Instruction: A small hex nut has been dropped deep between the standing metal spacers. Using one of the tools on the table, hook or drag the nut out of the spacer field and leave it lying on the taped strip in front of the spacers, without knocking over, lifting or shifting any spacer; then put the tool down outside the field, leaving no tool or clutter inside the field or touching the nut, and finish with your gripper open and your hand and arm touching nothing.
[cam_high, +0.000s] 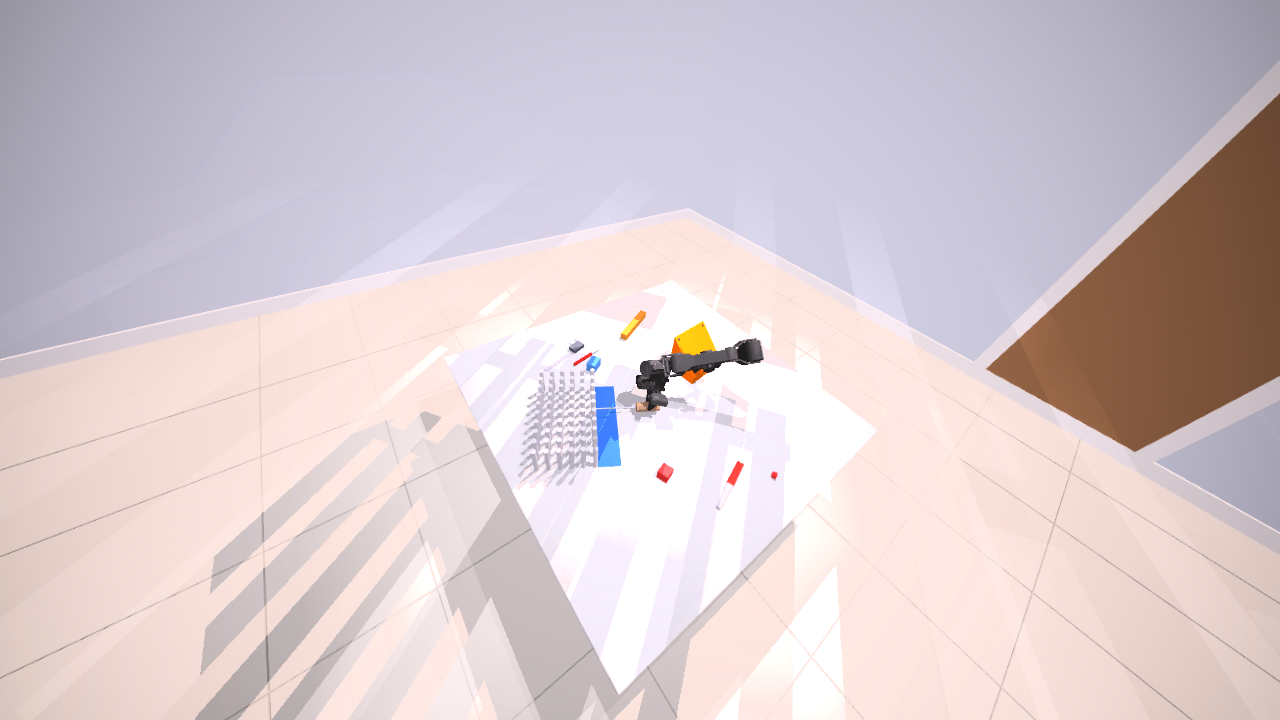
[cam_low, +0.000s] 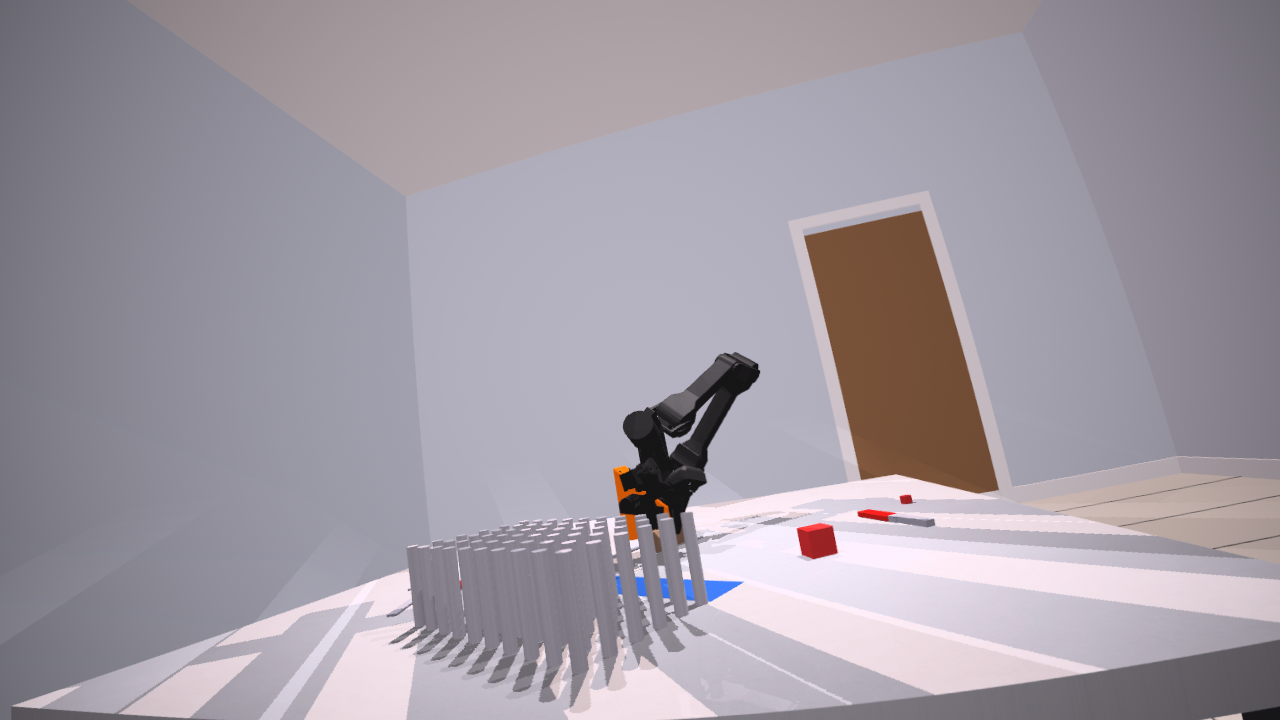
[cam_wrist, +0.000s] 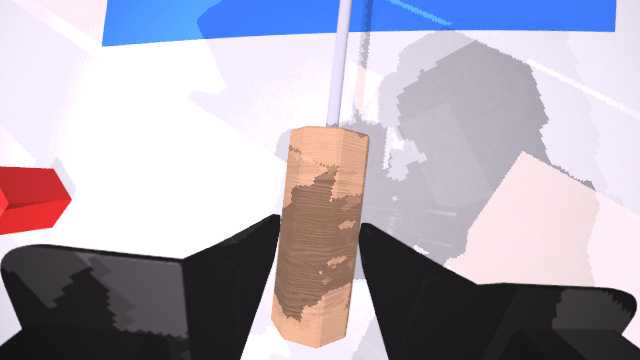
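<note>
The blue taped strip is 15 cm ahead of my gripper tip, 7 cm to the right of it and 4 cm below it. The rest, counted from my gripper tip: blue block: 32 cm to the right, 2 cm below; then tiny red piece: 49 cm to the left, 15 cm behind, 3 cm below; then thin red stick: 39 cm to the right, 4 cm behind, 3 cm below.
</note>
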